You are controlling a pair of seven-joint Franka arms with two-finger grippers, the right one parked.
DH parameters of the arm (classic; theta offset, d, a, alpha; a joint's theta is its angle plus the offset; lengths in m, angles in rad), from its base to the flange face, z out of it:
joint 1: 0 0.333 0 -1.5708
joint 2: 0 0 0 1.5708
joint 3: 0 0.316 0.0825 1.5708
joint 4: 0 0 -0.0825 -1.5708
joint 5: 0 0.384 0 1.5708
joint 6: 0 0 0.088 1.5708
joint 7: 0 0.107 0 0
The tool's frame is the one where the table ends.
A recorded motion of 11 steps. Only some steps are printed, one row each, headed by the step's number.
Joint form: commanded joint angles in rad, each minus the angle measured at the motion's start. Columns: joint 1, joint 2, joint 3, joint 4, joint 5, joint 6, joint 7.
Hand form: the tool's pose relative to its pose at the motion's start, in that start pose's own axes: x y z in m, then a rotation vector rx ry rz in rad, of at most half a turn. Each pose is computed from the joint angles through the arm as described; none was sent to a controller.
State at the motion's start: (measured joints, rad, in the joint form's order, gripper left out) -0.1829 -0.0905 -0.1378 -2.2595 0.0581 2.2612 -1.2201
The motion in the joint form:
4: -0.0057 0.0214 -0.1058 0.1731 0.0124 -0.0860 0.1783
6: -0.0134 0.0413 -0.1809 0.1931 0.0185 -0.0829 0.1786
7: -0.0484 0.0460 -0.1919 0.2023 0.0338 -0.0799 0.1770
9: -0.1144 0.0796 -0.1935 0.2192 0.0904 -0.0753 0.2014
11: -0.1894 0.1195 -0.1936 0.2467 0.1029 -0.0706 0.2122
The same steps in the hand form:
4: -0.0405 0.0531 -0.0620 -0.0625 0.0364 0.2889
6: -0.0829 0.0701 -0.0635 -0.0734 0.0343 0.3745
7: -0.1067 0.0771 -0.0674 -0.0823 0.0445 0.4263
9: -0.1408 0.0885 -0.0607 -0.0704 0.0721 0.5482
11: -0.1815 0.1006 -0.0558 -0.0770 0.0630 0.6397

